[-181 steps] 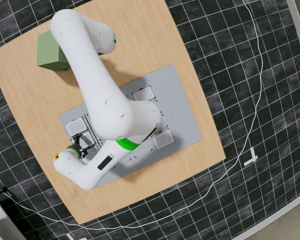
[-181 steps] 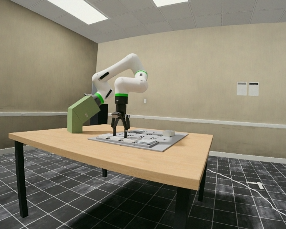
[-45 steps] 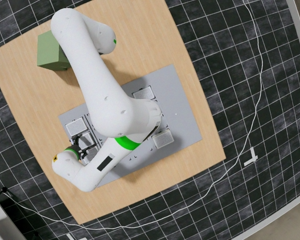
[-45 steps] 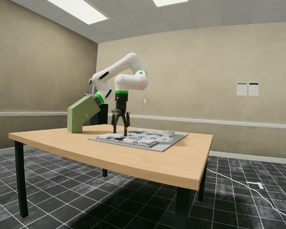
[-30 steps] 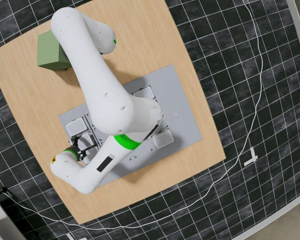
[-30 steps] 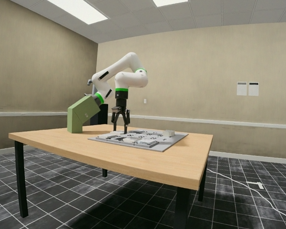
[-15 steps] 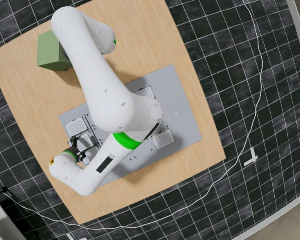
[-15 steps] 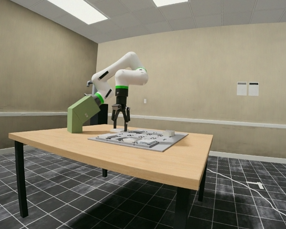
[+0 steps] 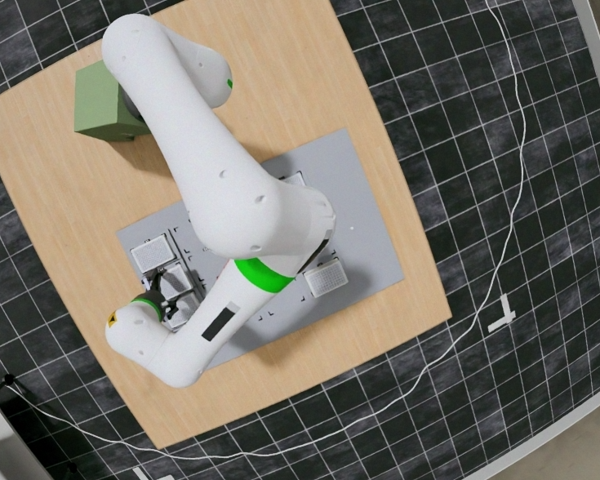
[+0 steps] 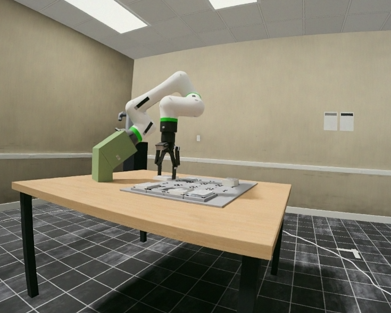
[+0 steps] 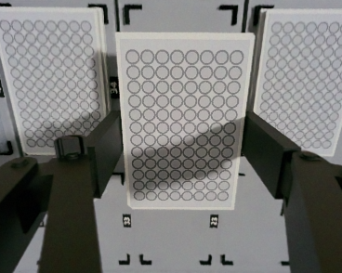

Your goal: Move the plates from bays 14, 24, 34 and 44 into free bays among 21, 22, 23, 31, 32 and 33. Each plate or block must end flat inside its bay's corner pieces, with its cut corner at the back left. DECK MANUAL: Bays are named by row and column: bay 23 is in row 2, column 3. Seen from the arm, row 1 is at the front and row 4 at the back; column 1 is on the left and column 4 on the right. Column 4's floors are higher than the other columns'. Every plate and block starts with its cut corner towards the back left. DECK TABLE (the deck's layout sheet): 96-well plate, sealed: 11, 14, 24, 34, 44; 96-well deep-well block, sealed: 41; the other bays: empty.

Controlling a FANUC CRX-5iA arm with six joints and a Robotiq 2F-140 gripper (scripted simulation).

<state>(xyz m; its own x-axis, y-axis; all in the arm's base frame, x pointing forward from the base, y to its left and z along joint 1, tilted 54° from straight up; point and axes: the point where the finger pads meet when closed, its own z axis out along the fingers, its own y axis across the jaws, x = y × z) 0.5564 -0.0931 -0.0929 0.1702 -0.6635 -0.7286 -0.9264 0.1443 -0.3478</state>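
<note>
My gripper is now 19 cm past the sealed plate, 44 cm to the right of it and 9 cm above it. From my hand the other things lie so: white block 13 cm ahead, 50 cm to the left, 8 cm below.
</note>
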